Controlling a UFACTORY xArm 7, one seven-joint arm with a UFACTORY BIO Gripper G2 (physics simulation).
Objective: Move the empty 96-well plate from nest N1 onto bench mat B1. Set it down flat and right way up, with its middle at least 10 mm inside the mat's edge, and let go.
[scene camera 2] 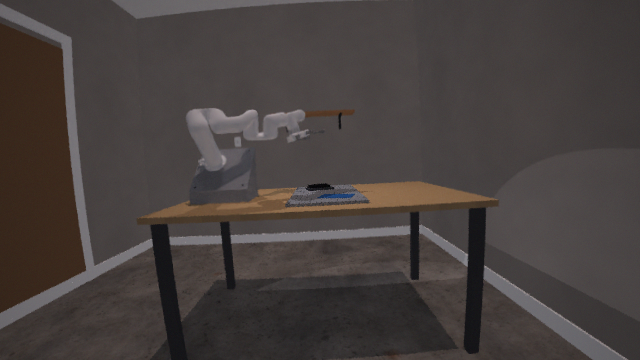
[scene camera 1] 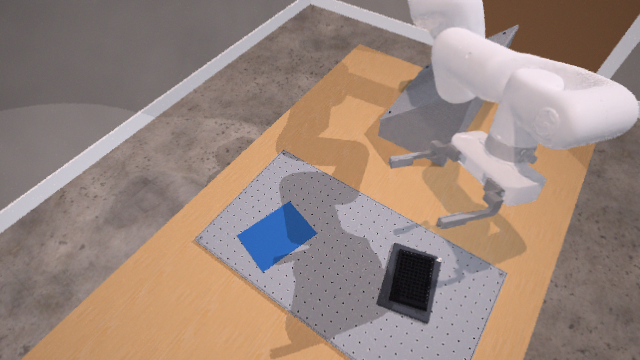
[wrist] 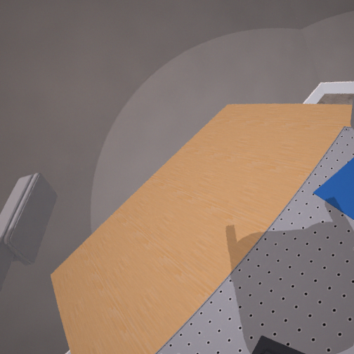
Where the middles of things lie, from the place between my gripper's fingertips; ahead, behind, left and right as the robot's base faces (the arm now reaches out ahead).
Scene:
My hand is 70 mm to the right of the black 96-well plate (scene camera 1: 411, 284) and 320 mm above it. From my hand the other things lie so: dark grey nest N1 (scene camera 1: 405, 310): 60 mm to the left, 340 mm below; then blue bench mat B1 (scene camera 1: 272, 238): 40 mm ahead, 290 mm to the right, 340 mm below.

